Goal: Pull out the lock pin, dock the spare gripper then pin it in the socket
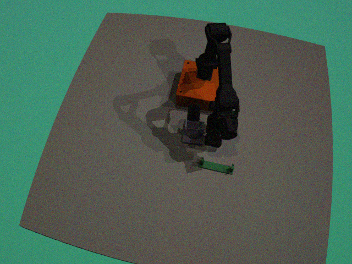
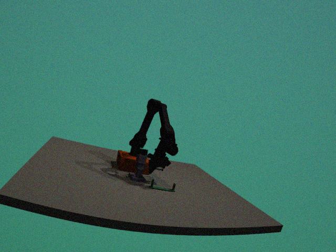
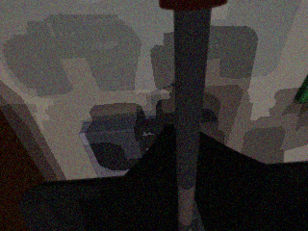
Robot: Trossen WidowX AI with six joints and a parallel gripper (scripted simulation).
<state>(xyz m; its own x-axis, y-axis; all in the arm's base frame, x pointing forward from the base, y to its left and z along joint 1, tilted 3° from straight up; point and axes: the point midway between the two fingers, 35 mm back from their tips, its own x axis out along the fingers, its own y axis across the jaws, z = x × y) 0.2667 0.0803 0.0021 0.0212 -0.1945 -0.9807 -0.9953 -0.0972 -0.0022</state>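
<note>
My gripper tip is 60 mm to the left of the grey mount. The rest, counted from my gripper tip: spare gripper: 60 mm to the right, 80 mm above; green rack: 120 mm ahead, 60 mm to the left, 20 mm below.
</note>
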